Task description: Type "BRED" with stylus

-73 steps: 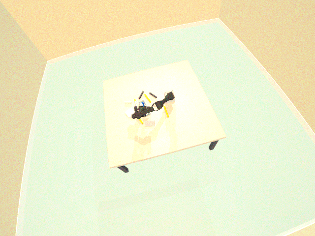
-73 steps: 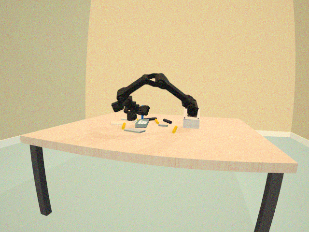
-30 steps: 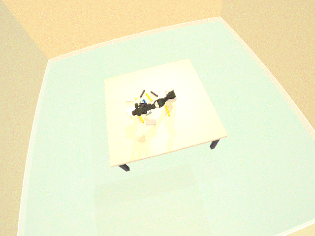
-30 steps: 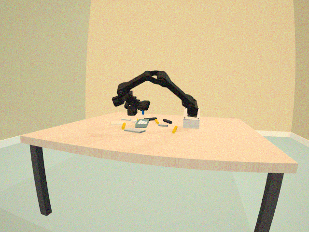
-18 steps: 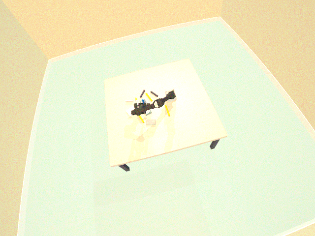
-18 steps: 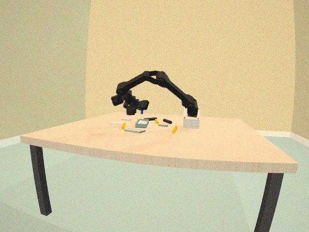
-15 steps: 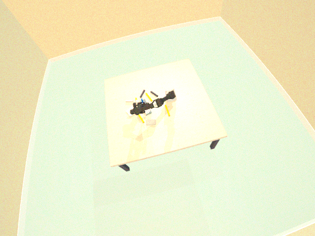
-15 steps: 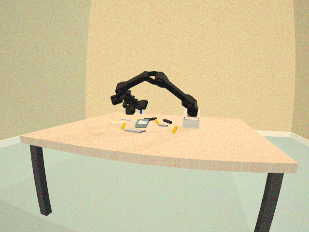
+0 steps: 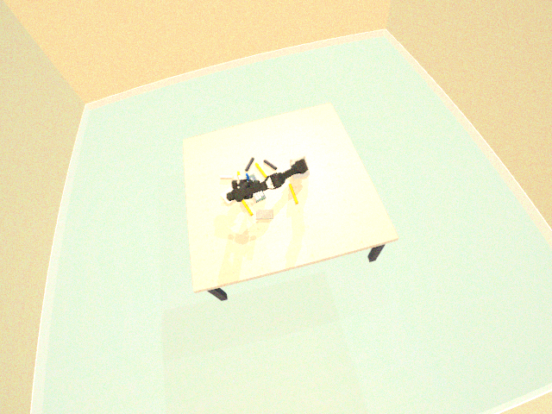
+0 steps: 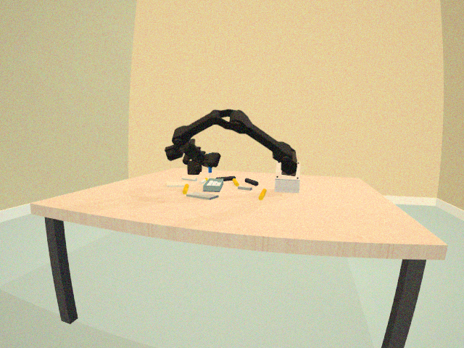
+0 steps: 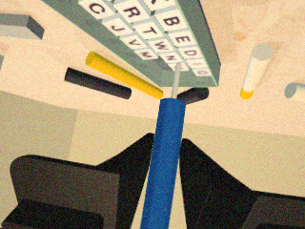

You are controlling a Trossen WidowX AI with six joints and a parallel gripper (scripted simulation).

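Right now my gripper tip is 7 cm short of the white-and-yellow pen, 10 cm to the left of it and 8 cm above it. From my gripper tip the other things lie so: blue stylus (1 cm below).
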